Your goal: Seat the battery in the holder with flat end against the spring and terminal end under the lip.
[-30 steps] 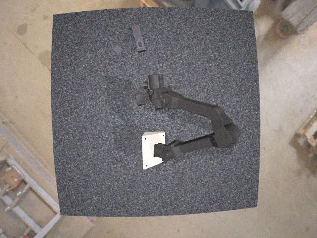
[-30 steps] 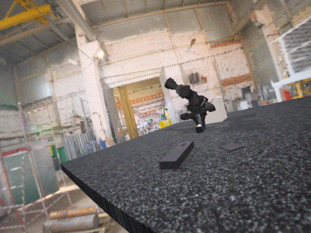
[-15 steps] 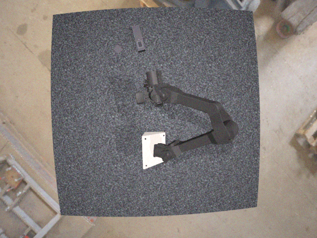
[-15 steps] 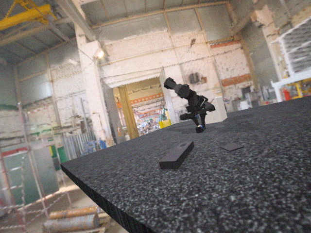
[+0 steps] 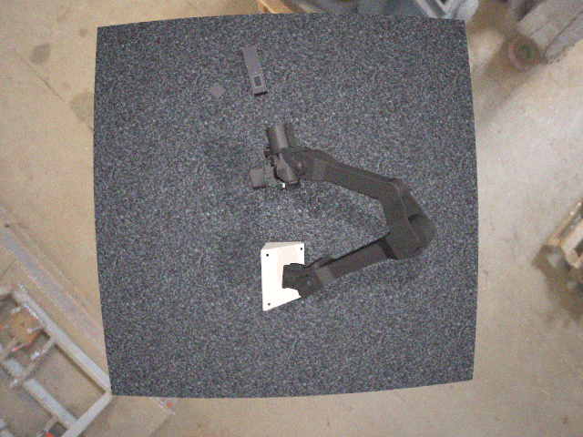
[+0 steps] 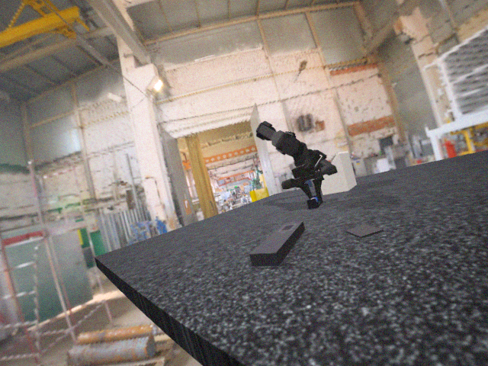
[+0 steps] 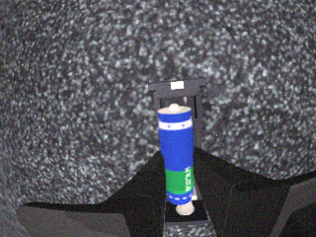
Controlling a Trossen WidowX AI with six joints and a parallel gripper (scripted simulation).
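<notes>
The spring is 40 mm behind my gripper tip and 20 mm to the right of it. From my gripper tip the other things lie so: dark square tile (260 mm ahead, 230 mm to the left, 10 mm below); green battery (10 mm above); dark rectangular block (330 mm ahead, 110 mm to the left).
</notes>
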